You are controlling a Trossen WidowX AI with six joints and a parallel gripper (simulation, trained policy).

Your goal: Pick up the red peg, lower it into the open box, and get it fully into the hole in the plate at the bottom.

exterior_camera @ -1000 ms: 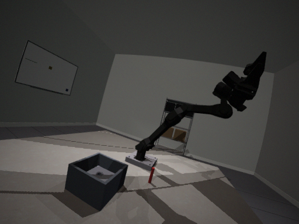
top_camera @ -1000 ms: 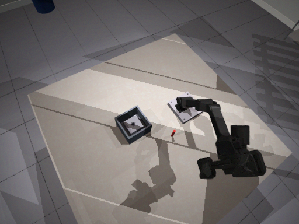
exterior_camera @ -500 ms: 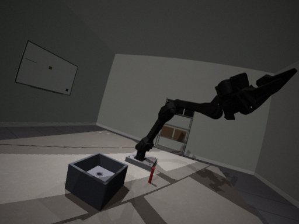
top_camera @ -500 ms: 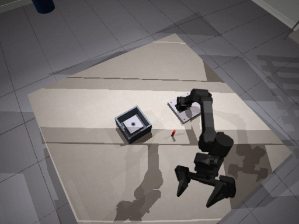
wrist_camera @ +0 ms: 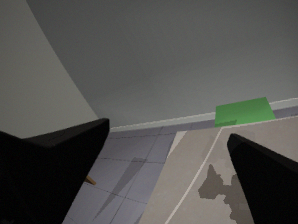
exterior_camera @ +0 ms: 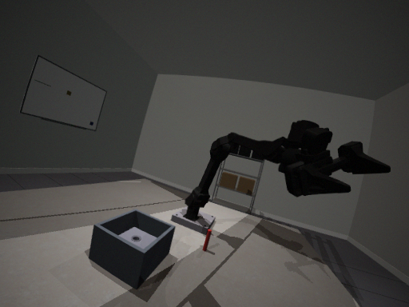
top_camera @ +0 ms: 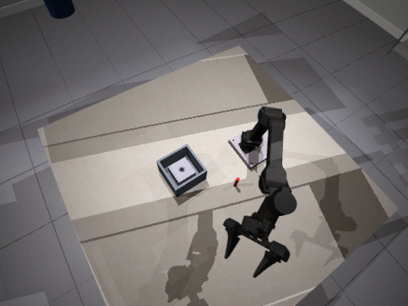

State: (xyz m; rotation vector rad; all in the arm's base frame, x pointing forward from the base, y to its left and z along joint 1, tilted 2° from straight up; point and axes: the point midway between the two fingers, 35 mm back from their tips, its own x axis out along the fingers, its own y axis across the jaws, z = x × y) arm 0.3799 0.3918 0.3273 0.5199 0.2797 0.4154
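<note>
My gripper tip is now 330 mm above the red peg, 270 mm to the left of it and 250 mm past it. Also, from my gripper tip: dark box 440 mm to the right, 340 mm below, 60 mm behind.
</note>
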